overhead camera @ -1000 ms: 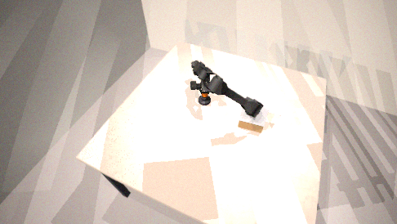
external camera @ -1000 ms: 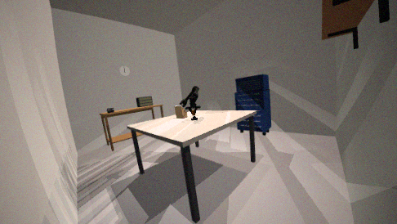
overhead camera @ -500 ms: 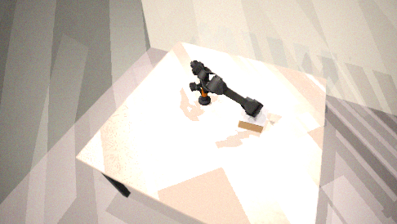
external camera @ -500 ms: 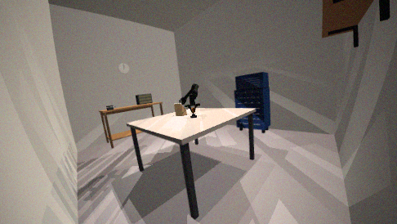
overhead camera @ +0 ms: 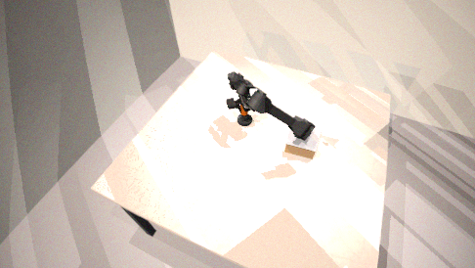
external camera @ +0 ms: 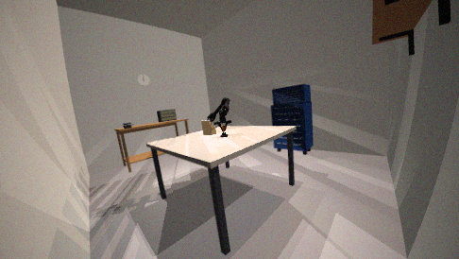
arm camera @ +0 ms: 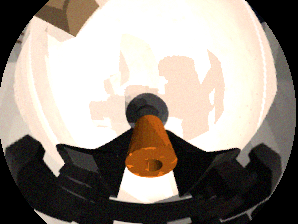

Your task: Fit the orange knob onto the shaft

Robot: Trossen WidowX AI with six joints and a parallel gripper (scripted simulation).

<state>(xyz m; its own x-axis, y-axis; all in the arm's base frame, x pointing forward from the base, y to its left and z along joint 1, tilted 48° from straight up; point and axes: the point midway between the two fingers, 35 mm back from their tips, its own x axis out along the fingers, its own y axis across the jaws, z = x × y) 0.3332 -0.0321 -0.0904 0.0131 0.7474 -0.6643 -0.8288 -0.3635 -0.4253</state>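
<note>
Right now my gripper tip is 20 mm below the orange knob. Round my gripper tip: dark round pedestal: 40 mm below.
</note>
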